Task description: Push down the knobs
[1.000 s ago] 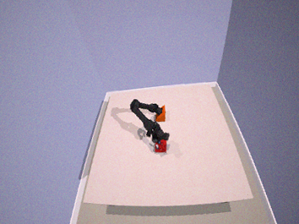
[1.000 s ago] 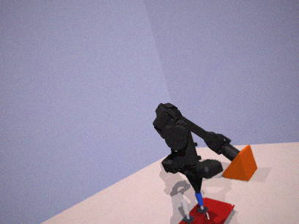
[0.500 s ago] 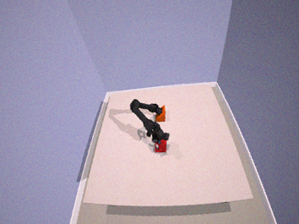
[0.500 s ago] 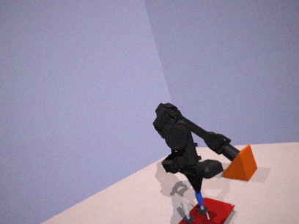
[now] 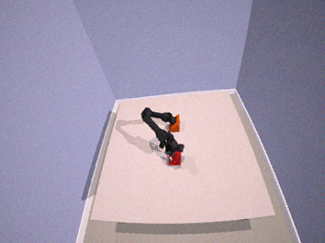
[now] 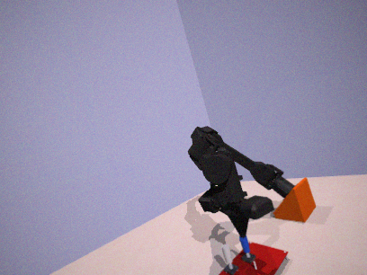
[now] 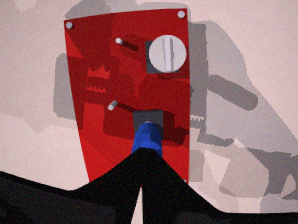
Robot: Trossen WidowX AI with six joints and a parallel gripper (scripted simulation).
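Now: the blue knob 10 mm below my gripper tip. From my gripper tip the other things lie so: white knob 60 mm ahead, 10 mm to the right, 10 mm below.
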